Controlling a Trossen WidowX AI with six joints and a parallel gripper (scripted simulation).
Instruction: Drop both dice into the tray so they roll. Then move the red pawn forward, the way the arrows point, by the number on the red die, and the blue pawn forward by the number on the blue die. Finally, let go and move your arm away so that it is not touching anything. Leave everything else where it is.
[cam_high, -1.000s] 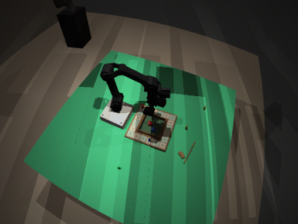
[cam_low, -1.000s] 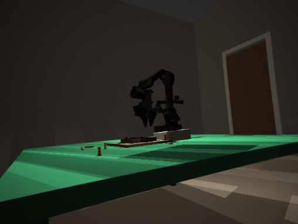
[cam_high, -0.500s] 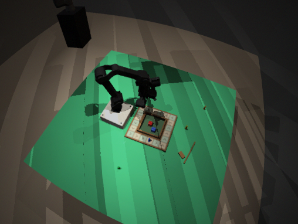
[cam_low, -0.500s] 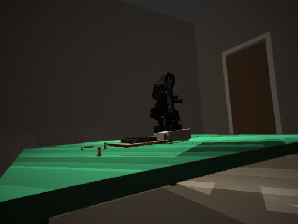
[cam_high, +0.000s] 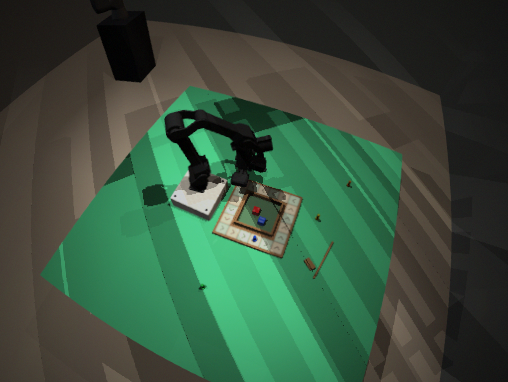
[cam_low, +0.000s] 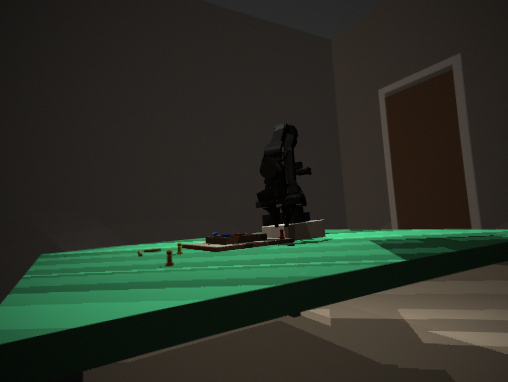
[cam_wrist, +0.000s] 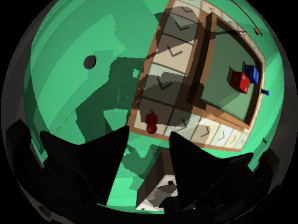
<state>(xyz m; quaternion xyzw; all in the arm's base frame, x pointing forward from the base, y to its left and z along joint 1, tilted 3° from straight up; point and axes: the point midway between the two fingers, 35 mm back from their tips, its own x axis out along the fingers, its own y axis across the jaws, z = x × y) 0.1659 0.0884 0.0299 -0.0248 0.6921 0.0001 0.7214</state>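
Right now my gripper tip is 2 cm above the red pawn. Also, from my gripper tip: yellow pawn: 33 cm ahead, 8 cm to the right, 4 cm below; tray: 10 cm ahead, 13 cm to the right, 4 cm below; blue pawn: 11 cm ahead, 24 cm to the right, 2 cm below.
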